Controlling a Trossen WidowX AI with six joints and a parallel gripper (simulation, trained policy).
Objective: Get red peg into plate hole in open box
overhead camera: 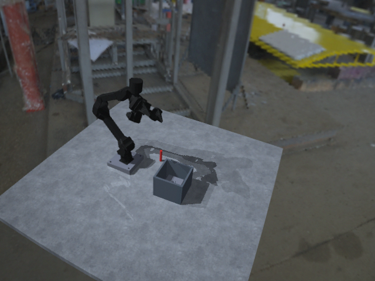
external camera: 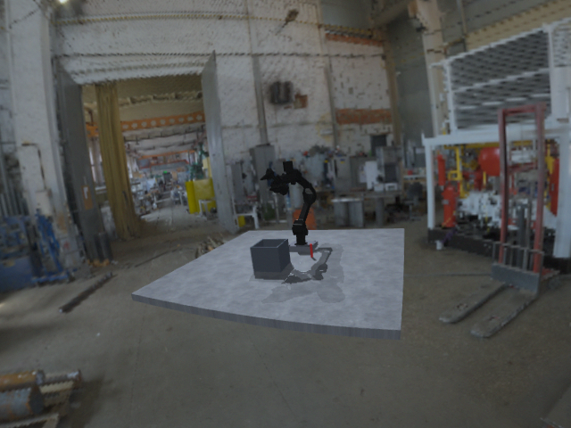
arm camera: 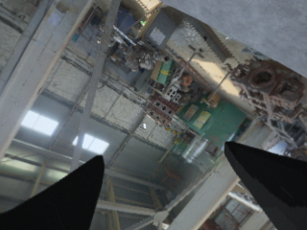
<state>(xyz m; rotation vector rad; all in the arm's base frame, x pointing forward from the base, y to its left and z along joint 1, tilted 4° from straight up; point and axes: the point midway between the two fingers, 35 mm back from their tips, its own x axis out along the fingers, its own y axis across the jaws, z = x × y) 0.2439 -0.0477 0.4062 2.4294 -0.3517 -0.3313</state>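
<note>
Now: the red peg 10 cm behind my gripper tip, 20 cm to the left of it and 41 cm below it. From my gripper tip the other things lie so: light grey plate: 9 cm ahead, 4 cm to the left, 40 cm below.
</note>
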